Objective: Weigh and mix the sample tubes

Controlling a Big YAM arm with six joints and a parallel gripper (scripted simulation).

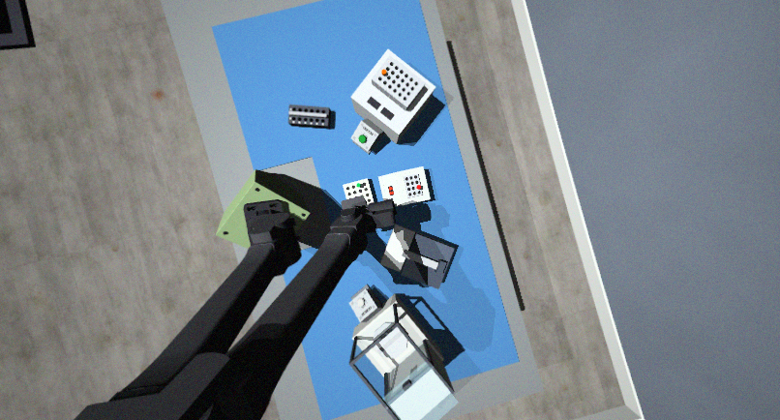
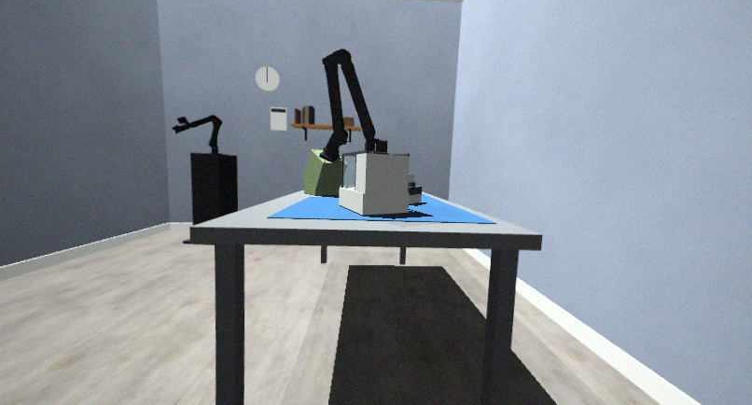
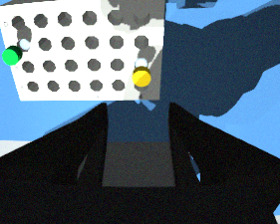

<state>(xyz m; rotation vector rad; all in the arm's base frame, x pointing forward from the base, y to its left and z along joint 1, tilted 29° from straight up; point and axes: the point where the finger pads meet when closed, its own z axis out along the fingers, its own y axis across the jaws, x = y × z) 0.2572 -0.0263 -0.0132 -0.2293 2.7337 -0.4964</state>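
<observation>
Now: hand 90 mm above the white rack RK and 50 mm to the right of it. Round my hand: dry block DB: 150 mm ahead, 80 mm below, 60 mm to the left; mixer's green start key: 240 mm to the left, 40 mm below, 40 mm ahead; spectrophotometer SP: 170 mm to the right, 160 mm ahead, 40 mm below.
</observation>
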